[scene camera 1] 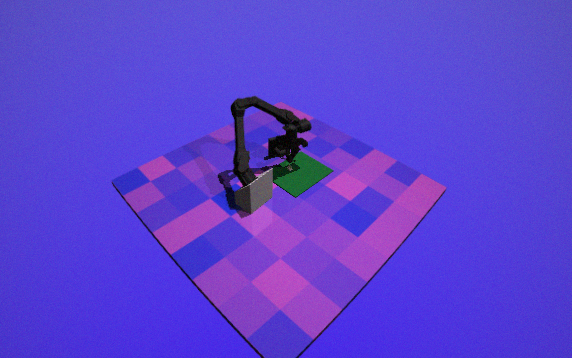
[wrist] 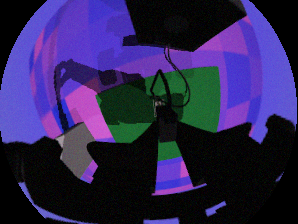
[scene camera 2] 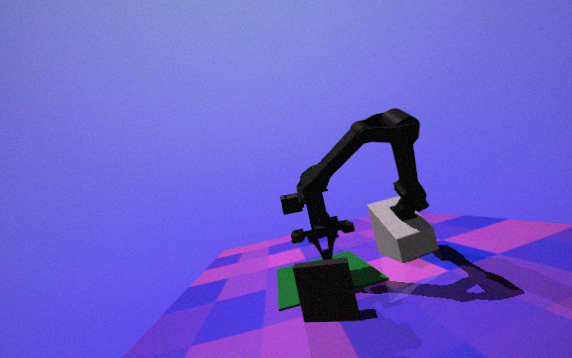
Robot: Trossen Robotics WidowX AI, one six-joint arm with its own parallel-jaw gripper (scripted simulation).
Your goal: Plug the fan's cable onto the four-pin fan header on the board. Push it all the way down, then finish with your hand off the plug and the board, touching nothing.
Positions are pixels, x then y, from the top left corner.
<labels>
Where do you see a green board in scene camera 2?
363, 274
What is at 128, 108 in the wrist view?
A green board.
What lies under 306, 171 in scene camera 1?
A green board.
</labels>
